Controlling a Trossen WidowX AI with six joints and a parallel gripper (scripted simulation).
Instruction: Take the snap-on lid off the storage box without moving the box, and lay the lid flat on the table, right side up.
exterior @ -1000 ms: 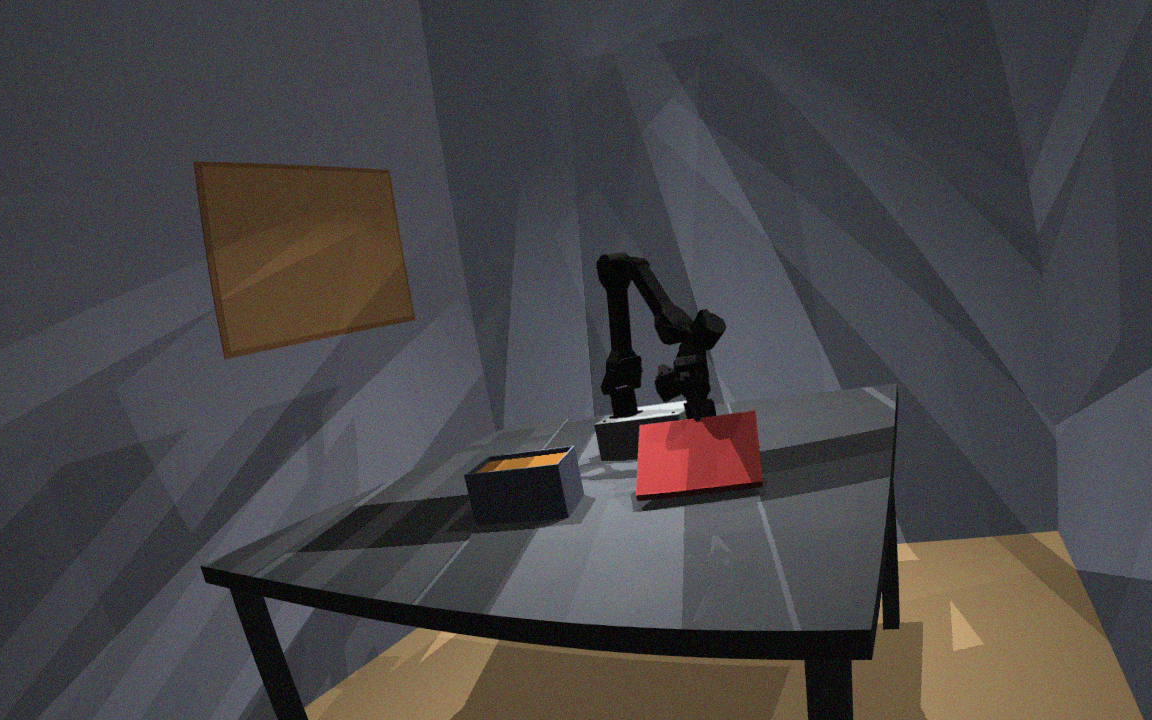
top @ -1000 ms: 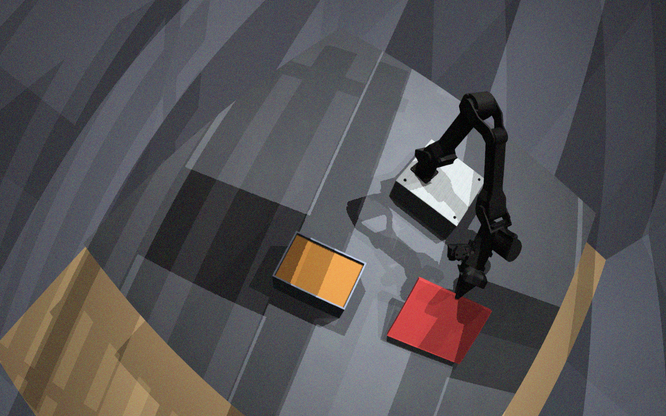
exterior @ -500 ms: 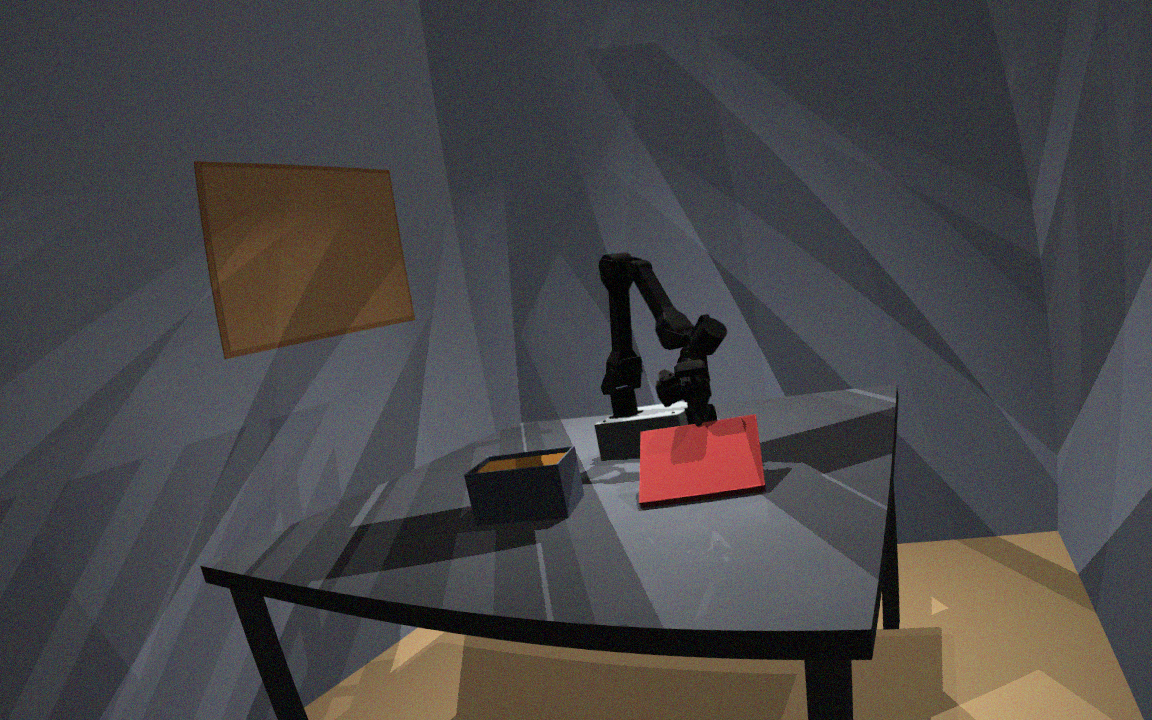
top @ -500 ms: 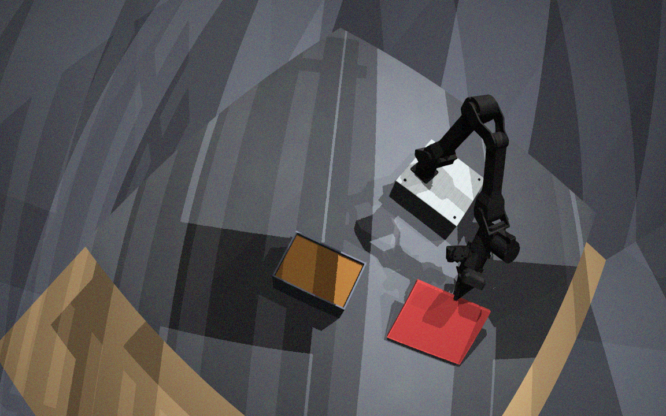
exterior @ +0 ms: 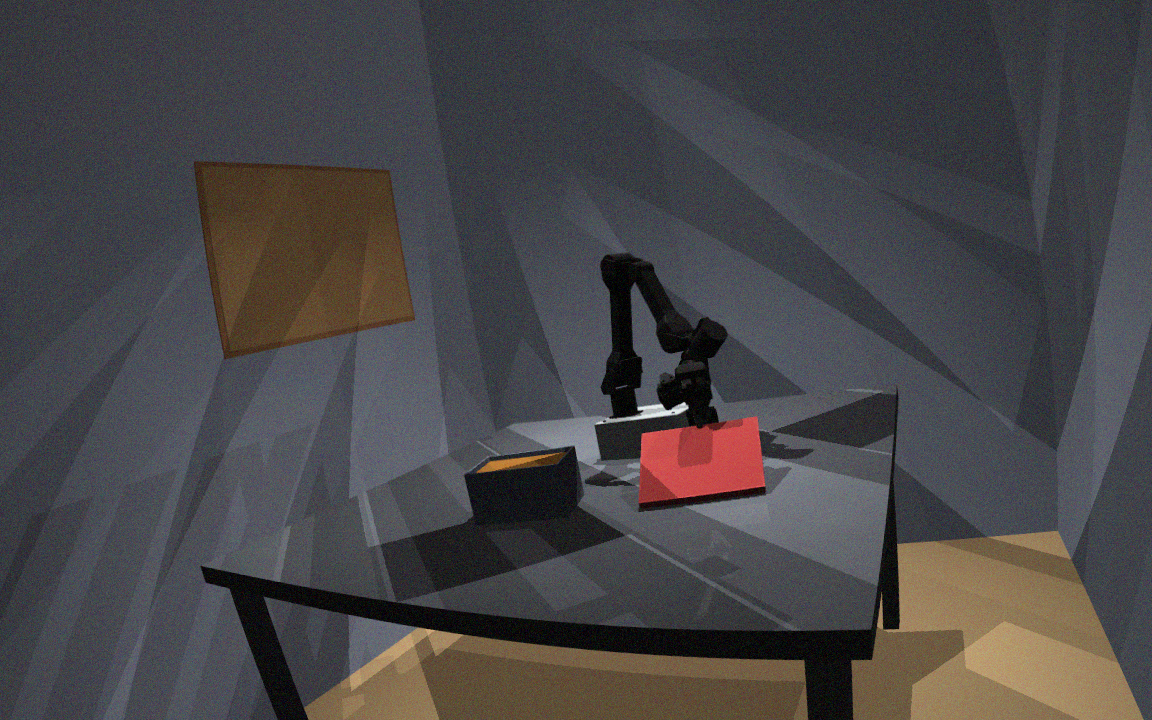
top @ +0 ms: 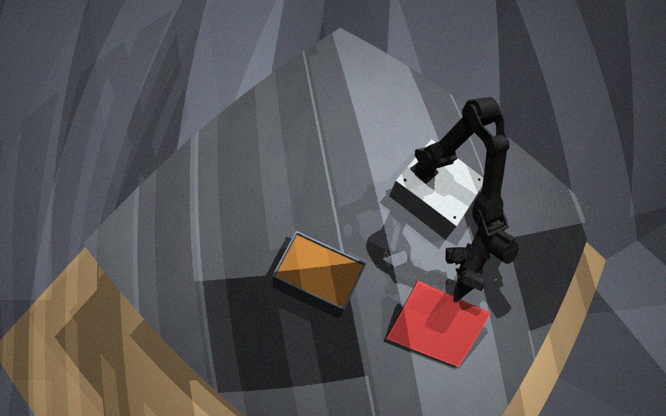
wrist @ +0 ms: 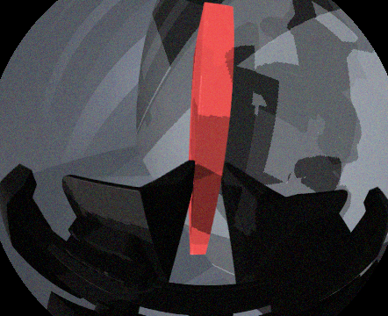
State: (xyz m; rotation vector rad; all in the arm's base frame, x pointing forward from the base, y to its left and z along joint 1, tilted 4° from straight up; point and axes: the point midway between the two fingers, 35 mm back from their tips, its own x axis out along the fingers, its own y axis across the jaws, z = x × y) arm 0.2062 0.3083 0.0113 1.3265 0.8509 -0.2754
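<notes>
Right now the red lid is 70 mm ahead of my gripper tip, 30 mm to the left of it and 40 mm below it. Round my gripper tip: storage box 200 mm ahead, 290 mm to the right, 50 mm below.
</notes>
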